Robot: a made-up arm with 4 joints. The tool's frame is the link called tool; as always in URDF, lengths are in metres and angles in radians. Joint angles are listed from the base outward. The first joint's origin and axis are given. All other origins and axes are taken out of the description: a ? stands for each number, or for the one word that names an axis. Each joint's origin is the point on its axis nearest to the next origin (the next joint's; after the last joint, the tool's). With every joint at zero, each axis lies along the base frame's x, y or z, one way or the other. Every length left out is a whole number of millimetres.
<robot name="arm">
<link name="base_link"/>
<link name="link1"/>
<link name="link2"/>
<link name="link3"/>
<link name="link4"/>
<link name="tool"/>
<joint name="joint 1" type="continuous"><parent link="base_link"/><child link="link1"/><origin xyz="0 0 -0.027" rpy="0 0 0"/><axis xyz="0 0 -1"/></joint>
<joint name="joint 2" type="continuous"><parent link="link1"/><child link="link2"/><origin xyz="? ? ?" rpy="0 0 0"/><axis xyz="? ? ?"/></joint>
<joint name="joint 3" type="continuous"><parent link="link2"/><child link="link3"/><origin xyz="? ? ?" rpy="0 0 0"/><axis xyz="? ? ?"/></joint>
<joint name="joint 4" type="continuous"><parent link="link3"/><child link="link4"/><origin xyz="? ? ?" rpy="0 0 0"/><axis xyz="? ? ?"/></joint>
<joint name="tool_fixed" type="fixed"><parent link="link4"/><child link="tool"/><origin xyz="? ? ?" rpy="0 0 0"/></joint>
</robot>
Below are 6 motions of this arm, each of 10 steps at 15 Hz.
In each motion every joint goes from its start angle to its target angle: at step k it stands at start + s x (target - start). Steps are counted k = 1, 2, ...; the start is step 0. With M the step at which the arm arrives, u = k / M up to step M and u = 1 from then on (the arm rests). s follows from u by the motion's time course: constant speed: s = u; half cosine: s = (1 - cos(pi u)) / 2; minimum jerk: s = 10 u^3 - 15 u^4 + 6 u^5.
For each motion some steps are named. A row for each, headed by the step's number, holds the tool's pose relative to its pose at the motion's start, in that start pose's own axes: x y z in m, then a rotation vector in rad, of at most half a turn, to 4 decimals.
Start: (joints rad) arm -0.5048 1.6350 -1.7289 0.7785
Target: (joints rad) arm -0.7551 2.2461 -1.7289 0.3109
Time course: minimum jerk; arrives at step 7
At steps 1, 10:
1: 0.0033 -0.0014 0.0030 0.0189 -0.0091 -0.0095
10: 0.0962 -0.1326 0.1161 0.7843 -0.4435 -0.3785

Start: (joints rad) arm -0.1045 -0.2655 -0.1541 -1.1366
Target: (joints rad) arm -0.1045 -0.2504 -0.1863 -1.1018
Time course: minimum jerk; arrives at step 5
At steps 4, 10:
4: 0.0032 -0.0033 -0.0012 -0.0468 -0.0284 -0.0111
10: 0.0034 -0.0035 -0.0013 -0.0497 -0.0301 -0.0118

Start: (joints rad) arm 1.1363 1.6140 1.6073 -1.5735
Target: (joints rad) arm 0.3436 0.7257 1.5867 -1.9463
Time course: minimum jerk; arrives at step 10
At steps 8, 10:
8: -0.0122 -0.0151 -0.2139 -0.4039 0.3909 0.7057
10: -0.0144 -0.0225 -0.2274 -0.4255 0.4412 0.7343

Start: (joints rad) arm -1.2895 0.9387 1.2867 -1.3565
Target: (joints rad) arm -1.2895 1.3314 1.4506 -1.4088
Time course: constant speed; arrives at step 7
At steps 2, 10:
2: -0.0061 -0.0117 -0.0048 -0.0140 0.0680 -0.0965
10: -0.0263 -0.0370 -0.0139 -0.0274 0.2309 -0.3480

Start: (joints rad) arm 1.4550 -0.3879 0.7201 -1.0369
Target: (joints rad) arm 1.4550 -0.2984 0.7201 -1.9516
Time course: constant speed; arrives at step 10
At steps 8, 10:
8: -0.0006 -0.0243 0.0837 0.6778 0.0080 -0.0475
10: -0.0009 -0.0385 0.1017 0.8471 0.0047 -0.0606

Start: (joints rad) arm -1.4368 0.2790 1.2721 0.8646
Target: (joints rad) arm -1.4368 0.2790 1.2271 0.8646
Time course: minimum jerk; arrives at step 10
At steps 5, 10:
5: 0.0022 -0.0015 -0.0018 0.0000 0.0171 -0.0146
10: 0.0042 -0.0030 -0.0036 0.0000 0.0342 -0.0292

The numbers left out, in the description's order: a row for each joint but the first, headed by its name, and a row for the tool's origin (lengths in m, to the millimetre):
joint 2: xyz 0.019 0.311 0, axis -1 0 0
joint 3: xyz 0 0.001 -0.132, axis 0 0 1
joint 4: xyz 0.102 0.032 0, axis -1 0 0
tool: xyz 0 0.122 -0.019

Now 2 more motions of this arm.
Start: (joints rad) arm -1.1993 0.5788 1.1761 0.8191
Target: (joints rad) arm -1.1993 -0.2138 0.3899 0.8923
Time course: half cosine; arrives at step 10
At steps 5, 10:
5: 0.1038 -0.0649 0.0341 0.1865 0.0665 -0.5054
10: 0.1587 -0.1529 0.0656 0.5081 0.1851 -0.9173

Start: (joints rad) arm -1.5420 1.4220 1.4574 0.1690
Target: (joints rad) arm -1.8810 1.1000 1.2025 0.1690
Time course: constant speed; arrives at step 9
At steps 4, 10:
4: 0.0335 0.0155 0.0061 -0.1209 -0.1499 -0.1067
10: 0.0665 0.0408 0.0233 -0.2389 -0.3570 -0.2097

